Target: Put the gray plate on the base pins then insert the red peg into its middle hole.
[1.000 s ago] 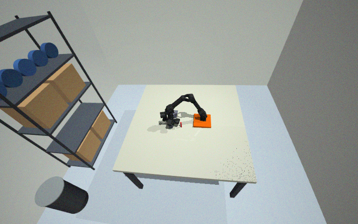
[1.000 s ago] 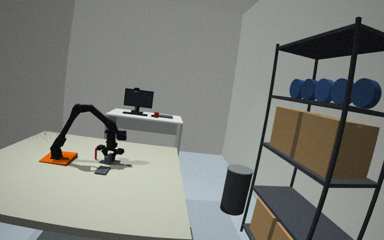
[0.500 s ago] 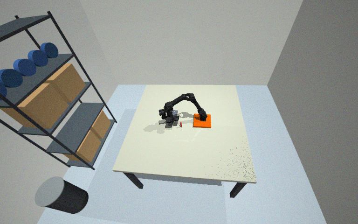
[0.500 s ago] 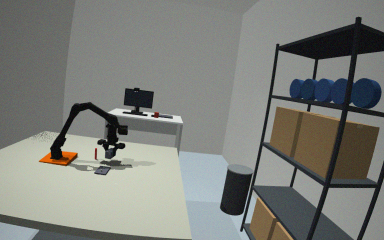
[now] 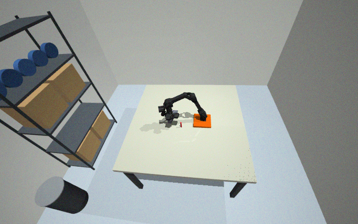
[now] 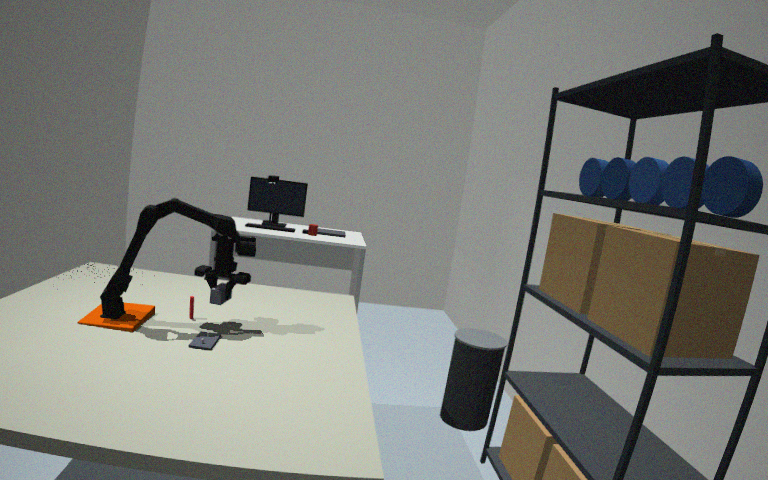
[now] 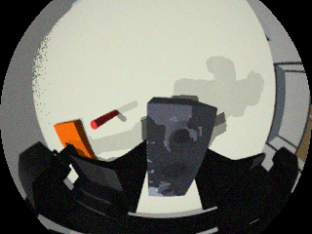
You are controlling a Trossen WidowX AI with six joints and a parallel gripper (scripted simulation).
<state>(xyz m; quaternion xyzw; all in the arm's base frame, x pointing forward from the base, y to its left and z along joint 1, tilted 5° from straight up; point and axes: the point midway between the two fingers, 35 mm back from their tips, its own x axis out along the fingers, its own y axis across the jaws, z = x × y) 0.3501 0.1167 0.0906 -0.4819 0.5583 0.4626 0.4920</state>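
The dark base is 160 mm to the right of my gripper tip and 90 mm below it. Round my gripper tip: red peg (110 mm behind, 20 mm to the left, 50 mm below); gray plate (30 mm above).
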